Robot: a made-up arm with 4 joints. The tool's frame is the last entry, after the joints. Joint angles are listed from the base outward. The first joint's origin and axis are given. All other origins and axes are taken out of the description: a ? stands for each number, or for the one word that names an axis. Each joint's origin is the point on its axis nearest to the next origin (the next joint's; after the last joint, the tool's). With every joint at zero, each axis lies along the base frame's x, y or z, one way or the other. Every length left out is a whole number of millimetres.
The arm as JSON. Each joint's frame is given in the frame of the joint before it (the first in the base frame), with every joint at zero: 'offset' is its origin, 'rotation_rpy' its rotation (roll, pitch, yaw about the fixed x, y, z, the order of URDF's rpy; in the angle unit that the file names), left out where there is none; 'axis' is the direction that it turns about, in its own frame. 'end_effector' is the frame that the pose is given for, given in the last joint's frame.
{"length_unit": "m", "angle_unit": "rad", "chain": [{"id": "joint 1", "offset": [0.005, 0.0, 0.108], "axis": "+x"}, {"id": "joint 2", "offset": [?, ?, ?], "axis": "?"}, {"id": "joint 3", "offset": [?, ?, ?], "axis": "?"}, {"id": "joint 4", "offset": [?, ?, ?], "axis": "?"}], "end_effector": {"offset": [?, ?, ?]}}
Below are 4 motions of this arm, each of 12 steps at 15 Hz.
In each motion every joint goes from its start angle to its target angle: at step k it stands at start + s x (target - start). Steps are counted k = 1, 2, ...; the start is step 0. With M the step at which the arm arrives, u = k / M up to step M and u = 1 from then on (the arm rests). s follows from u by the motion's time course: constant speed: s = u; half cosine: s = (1 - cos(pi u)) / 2; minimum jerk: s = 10 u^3 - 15 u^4 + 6 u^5.
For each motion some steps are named. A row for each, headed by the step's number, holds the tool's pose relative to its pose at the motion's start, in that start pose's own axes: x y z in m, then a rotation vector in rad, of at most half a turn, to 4 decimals.
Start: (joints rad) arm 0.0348 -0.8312 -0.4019 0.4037
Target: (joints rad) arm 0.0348 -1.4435 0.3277 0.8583
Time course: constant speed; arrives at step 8
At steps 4, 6, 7, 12:
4: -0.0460 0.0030 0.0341 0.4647 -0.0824 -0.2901
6: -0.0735 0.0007 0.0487 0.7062 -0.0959 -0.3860
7: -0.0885 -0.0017 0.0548 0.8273 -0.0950 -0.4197
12: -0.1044 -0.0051 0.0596 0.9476 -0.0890 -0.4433

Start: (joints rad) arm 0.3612 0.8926 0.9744 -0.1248
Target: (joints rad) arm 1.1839 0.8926 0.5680 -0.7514
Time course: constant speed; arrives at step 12
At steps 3, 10, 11, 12:
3: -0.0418 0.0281 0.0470 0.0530 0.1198 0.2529
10: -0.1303 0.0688 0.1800 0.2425 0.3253 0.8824
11: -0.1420 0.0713 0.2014 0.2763 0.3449 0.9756
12: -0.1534 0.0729 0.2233 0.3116 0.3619 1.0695

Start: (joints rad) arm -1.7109 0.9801 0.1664 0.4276
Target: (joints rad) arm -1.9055 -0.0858 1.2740 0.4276
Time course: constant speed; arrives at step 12
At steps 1, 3, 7, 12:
1: -0.0041 0.0025 0.0049 0.1123 -0.0473 0.0060
3: -0.0154 0.0042 0.0120 0.3312 -0.1411 0.0452
7: -0.0472 -0.0048 0.0098 0.7304 -0.3143 0.2316
12: -0.0853 -0.0342 -0.0329 1.1074 -0.4655 0.6536

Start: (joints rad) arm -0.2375 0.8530 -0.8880 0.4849
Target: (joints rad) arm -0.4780 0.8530 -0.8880 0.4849
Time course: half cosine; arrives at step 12
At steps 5, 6, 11, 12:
5: 0.0125 0.0314 -0.0085 -0.0761 0.0188 -0.0424
6: 0.0171 0.0421 -0.0121 -0.1027 0.0253 -0.0572
11: 0.0355 0.0804 -0.0283 -0.2020 0.0497 -0.1124
12: 0.0362 0.0817 -0.0289 -0.2055 0.0506 -0.1143

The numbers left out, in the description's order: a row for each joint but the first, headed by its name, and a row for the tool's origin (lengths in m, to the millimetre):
joint 2: xyz 0.0 0.346 0.099, axis +y
joint 3: xyz 0.086 0.0 0.1, axis +x
joint 4: xyz 0.0 0.176 -0.027, axis -z
tool: xyz -0.02 -0.113 0.0

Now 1 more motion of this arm.
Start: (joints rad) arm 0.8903 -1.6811 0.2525 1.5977
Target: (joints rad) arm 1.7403 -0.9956 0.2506 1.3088
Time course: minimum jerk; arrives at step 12
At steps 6, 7, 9, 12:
6: 0.0999 0.2507 0.0020 -0.2181 0.0349 -0.3531
7: 0.1531 0.3142 0.0072 -0.2765 0.0806 -0.4601
9: 0.2544 0.3958 0.0191 -0.3536 0.1846 -0.6248
12: 0.3024 0.4225 0.0252 -0.3792 0.2399 -0.6924

